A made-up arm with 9 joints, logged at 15 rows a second.
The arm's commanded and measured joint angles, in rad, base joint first. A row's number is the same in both.
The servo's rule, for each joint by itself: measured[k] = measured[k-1] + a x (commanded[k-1-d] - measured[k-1]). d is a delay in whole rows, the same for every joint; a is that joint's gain. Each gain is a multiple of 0.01, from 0.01 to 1. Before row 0 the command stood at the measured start. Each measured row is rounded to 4 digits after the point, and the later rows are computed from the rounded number. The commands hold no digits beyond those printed.
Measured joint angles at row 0:
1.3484 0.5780 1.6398 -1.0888 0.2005 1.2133 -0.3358 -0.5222 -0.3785
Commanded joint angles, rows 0 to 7:
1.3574 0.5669 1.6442 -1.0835 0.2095 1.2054 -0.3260 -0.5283 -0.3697
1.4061 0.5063 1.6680 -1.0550 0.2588 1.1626 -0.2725 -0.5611 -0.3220
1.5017 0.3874 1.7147 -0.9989 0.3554 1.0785 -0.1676 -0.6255 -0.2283
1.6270 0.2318 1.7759 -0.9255 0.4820 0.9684 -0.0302 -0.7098 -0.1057
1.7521 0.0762 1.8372 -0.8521 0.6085 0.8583 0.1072 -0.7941 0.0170
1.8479 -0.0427 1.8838 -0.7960 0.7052 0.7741 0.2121 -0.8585 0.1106
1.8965 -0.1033 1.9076 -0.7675 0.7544 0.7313 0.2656 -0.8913 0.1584
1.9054 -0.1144 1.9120 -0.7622 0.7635 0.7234 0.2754 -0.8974 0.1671
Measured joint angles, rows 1 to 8:
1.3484 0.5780 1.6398 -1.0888 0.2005 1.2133 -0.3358 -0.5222 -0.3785
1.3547 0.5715 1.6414 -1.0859 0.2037 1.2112 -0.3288 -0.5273 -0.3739
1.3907 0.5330 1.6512 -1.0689 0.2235 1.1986 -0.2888 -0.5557 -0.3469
1.4684 0.4471 1.6747 -1.0304 0.2710 1.1674 -0.2027 -0.6143 -0.2852
1.5794 0.3201 1.7121 -0.9727 0.3470 1.1157 -0.0802 -0.6945 -0.1919
1.7003 0.1762 1.7584 -0.9064 0.4411 1.0488 0.0529 -0.7782 -0.0833
1.8036 0.0470 1.8048 -0.8457 0.5362 0.9774 0.1659 -0.8457 0.0175
1.8686 -0.0417 1.8428 -0.8027 0.6148 0.9134 0.2367 -0.8840 0.0908
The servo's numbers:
d 1
a 0.70 0.59 0.37 0.55 0.36 0.26 0.71 0.84 0.52

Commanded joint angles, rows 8 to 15:
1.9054 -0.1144 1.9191 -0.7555 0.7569 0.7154 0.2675 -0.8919 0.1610
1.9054 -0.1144 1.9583 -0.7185 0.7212 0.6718 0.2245 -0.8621 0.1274
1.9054 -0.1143 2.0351 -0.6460 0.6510 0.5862 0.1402 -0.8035 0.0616
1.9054 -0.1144 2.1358 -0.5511 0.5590 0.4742 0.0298 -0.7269 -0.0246
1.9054 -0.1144 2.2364 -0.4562 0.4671 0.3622 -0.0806 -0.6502 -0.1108
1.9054 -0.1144 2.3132 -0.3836 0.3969 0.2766 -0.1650 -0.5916 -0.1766
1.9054 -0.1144 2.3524 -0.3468 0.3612 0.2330 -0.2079 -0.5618 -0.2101
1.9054 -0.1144 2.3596 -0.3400 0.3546 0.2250 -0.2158 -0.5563 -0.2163
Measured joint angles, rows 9 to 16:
1.8944 -0.0846 1.8684 -0.7804 0.6683 0.8640 0.2642 -0.8953 0.1305
1.9021 -0.1022 1.8872 -0.7667 0.7002 0.8254 0.2665 -0.8924 0.1464
1.9044 -0.1094 1.9135 -0.7402 0.7078 0.7855 0.2367 -0.8669 0.1365
1.9051 -0.1123 1.9585 -0.6884 0.6874 0.7337 0.1682 -0.8136 0.0976
1.9053 -0.1135 2.0241 -0.6129 0.6412 0.6662 0.0699 -0.7408 0.0341
1.9054 -0.1140 2.1027 -0.5267 0.5785 0.5872 -0.0370 -0.6647 -0.0412
1.9054 -0.1142 2.1806 -0.4480 0.5131 0.5064 -0.1279 -0.6033 -0.1116
1.9054 -0.1143 2.2442 -0.3923 0.4584 0.4353 -0.1847 -0.5684 -0.1628

